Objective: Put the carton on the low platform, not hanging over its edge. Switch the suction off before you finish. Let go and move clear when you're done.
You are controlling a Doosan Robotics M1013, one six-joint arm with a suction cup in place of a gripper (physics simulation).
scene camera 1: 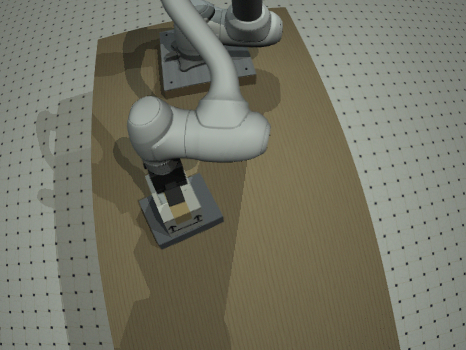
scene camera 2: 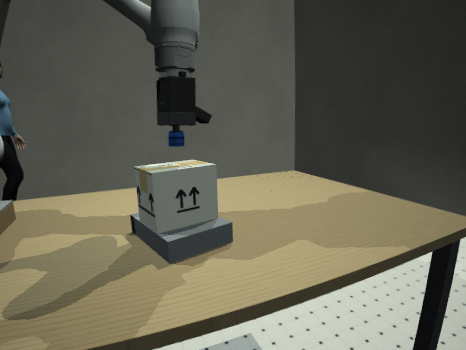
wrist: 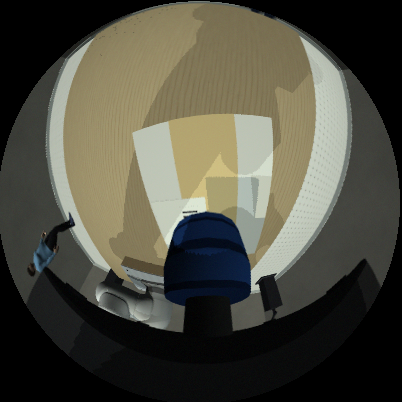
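The white carton with tan tape stands upright on the low grey platform. In scene camera 2, a strip of the platform's top shows in front of the carton and no overhang shows on that side; the carton hides the platform's far edges. My gripper, a blue suction cup, points down above the carton's top, with a visible gap between them in scene camera 2. Nothing hangs from the cup. In scene camera 1 the cup is hidden under the black tool body.
The wooden table carries the platform and the arm's grey base plate. A person in a blue top stands beyond the table. A dark table leg shows at the right of scene camera 2.
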